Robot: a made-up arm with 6 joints.
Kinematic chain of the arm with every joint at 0, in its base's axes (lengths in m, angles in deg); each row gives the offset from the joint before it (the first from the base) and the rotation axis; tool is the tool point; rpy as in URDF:
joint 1: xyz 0 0 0.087 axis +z
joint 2: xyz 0 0 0 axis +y
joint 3: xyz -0.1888 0 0.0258 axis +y
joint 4: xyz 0.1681 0 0.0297 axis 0.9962 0 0.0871
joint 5: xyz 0 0 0 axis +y
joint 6: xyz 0.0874 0 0.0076 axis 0.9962 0 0.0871
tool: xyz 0 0 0 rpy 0 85 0
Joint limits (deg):
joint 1: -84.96..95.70
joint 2: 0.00..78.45
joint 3: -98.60..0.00
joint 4: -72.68..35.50
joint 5: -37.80..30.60
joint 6: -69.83..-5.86
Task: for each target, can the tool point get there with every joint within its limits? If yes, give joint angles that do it. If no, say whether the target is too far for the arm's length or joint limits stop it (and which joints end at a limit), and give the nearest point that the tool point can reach.
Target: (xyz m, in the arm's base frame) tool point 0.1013 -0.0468 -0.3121
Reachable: no: joint limits stop it (at a limit: joint 2, joint 3) | nearest point 0.0568 -0.0263 0.0315 | short by 0.347 m
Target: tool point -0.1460 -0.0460 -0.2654
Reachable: no: joint limits stop it (at a limit: joint 1, joint 2, joint 3) | nearest point -0.0276 -0.0492 0.0367 | short by 0.325 m
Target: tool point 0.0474 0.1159 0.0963
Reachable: yes | joints 68.29 61.70 -16.05 -3.70 11.95 -28.11
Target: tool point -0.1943 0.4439 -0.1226
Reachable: no: too far | nearest point -0.0454 0.1780 0.1133 | short by 0.385 m
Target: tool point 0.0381 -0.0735 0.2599
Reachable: yes | joints -63.88 22.76 -30.70 -25.28 -2.82 -54.22
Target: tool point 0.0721 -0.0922 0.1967
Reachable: yes | joints -54.83 34.98 -17.61 -15.47 -14.29 -61.99
